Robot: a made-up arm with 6 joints.
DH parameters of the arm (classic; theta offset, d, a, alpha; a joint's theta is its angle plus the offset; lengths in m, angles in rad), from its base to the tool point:
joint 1: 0 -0.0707 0.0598 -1.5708
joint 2: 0 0.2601 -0.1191 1.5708
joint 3: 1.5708 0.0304 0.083 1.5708
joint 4: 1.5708 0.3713 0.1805 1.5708
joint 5: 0 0.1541 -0.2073 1.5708
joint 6: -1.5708 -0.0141 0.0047 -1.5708
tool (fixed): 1.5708 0.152 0 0
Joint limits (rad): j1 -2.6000..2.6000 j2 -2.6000..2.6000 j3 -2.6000..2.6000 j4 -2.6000..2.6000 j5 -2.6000..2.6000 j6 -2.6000..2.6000
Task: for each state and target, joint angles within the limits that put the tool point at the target. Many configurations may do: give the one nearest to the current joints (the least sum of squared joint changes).
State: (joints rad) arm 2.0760 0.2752 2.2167 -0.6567 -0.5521 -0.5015
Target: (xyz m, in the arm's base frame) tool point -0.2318 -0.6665 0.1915
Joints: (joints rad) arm 2.2999 0.3589 1.9241 -0.6628 -0.9129 -0.7176
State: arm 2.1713 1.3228 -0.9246 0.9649 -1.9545 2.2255
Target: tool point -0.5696 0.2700 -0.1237
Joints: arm 2.6000 0.9422 -0.4928 0.9223 -1.9457 1.3969
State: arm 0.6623 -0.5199 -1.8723 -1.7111 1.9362 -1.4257
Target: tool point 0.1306 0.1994 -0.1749
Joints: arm 0.8123 -0.1815 -1.7212 -2.2068 2.0777 -1.6055
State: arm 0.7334 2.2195 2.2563 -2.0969 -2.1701 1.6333
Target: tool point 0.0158 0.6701 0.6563
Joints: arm 0.5539 2.4321 2.1913 -1.8822 -2.1104 1.9501
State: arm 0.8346 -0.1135 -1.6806 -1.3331 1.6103 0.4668
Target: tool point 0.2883 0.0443 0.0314
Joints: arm 0.2971 -0.4672 -1.5848 -0.8368 1.8536 0.5239
